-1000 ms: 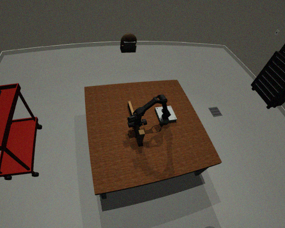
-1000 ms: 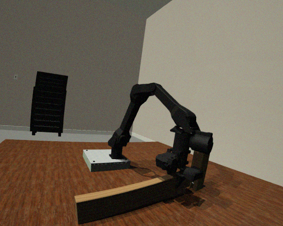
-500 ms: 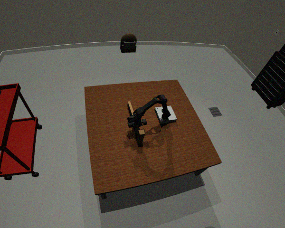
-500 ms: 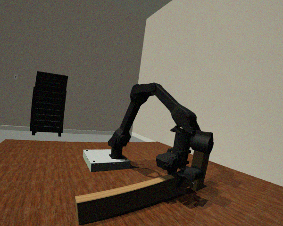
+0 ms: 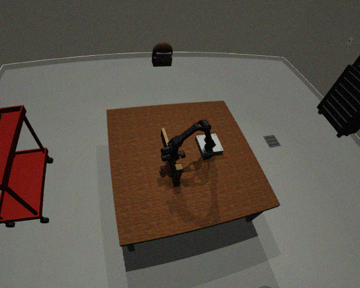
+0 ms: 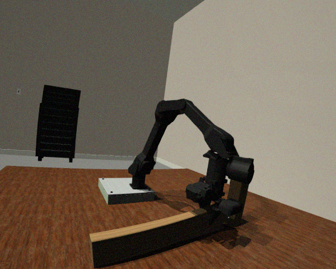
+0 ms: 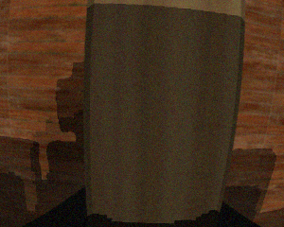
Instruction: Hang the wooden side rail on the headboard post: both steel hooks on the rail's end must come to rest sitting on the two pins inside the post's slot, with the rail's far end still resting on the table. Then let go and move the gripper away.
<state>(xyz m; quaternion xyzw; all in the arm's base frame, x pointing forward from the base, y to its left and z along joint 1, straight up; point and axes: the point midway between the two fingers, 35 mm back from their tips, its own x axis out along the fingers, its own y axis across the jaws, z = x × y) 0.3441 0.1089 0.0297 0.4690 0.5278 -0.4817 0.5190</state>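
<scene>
The headboard post is 10 mm behind my gripper tip, 140 mm to the left of it and 40 mm above it.
</scene>
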